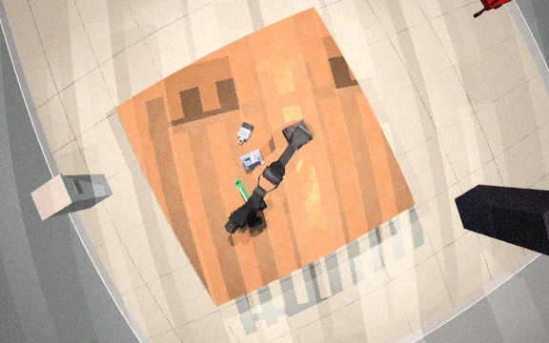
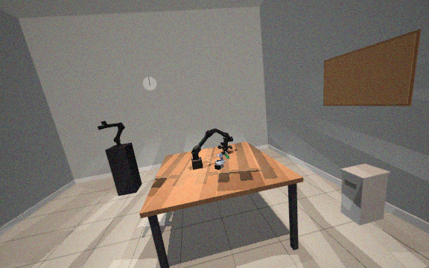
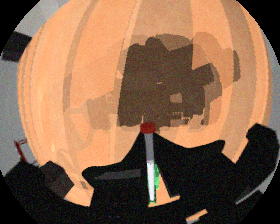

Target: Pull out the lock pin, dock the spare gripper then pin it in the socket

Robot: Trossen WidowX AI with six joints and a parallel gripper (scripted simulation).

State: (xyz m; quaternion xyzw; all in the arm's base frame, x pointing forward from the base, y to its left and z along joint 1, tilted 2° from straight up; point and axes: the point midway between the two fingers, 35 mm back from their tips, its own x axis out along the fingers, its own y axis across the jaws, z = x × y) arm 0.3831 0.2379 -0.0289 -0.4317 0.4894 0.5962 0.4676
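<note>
Now: the green part 1 cm ahead of my gripper tip and 10 cm to the right of it. Round my gripper tip: grey mount (9 cm behind, 23 cm to the right, 3 cm above); spare gripper (13 cm behind, 38 cm to the right).
</note>
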